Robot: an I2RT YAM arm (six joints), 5 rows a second.
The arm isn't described. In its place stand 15 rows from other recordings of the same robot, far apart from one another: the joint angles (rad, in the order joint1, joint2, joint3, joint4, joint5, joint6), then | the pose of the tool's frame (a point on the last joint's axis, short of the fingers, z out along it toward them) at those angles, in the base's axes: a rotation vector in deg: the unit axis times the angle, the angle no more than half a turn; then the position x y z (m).
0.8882, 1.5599, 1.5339, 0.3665, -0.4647, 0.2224 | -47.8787, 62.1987, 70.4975, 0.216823, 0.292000, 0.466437
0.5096, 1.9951, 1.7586, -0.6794, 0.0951, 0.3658 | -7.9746, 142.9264, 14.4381, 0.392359, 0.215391, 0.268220
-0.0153, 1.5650, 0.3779, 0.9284, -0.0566, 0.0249 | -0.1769, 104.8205, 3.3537, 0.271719, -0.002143, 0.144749
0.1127, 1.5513, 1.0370, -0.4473, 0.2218, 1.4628 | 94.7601, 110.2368, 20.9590, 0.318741, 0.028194, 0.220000
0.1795, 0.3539, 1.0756, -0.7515, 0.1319, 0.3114 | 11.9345, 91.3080, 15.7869, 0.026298, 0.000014, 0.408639
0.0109, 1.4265, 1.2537, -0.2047, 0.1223, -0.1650 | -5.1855, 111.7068, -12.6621, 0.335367, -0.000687, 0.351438
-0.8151, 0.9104, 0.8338, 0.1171, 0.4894, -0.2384 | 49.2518, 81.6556, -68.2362, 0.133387, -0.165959, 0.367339
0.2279, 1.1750, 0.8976, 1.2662, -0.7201, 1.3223 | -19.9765, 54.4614, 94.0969, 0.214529, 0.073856, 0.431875
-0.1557, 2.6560, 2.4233, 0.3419, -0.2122, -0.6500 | -30.3776, 79.3995, -28.6515, 0.607602, -0.087786, 0.250460
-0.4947, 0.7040, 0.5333, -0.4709, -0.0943, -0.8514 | -26.2663, 128.2614, -36.0636, 0.140712, -0.072097, 0.236393
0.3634, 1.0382, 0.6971, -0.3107, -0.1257, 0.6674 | 15.9582, 131.3852, 39.5071, 0.207609, 0.083727, 0.249206
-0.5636, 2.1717, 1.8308, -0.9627, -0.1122, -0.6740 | -10.2684, 163.4316, -5.2749, 0.381772, -0.236555, 0.200396
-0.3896, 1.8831, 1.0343, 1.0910, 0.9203, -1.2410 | 13.8464, 99.2468, -107.4885, 0.360030, -0.178449, 0.243433
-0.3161, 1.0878, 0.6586, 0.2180, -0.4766, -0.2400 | -15.6354, 99.5170, 1.1581, 0.241189, -0.061702, 0.277761
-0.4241, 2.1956, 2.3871, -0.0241, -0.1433, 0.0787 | 13.3814, 79.5350, -10.6572, 0.468033, -0.205738, 0.451360
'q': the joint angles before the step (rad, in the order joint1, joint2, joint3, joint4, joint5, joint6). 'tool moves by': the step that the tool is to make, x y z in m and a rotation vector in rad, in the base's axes. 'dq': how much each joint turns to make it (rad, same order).
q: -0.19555, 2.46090, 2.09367, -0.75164, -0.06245, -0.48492
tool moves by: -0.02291, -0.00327, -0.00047, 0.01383, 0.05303, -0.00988
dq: -0.01563, -0.08103, -0.13746, 0.00144, -0.00495, -0.00407
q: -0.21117, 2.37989, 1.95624, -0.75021, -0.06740, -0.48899
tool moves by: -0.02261, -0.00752, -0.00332, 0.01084, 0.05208, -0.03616
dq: -0.02477, -0.06506, -0.11883, 0.00125, 0.00504, 0.01029
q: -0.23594, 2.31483, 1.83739, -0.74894, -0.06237, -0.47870
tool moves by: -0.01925, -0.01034, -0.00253, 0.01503, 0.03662, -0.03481
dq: -0.03163, -0.04829, -0.08757, 0.00038, -0.00413, 0.00476
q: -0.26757, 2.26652, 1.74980, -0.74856, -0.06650, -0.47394
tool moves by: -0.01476, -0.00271, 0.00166, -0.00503, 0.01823, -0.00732
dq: -0.01385, -0.04859, -0.07244, 0.00709, 0.00744, -0.00913
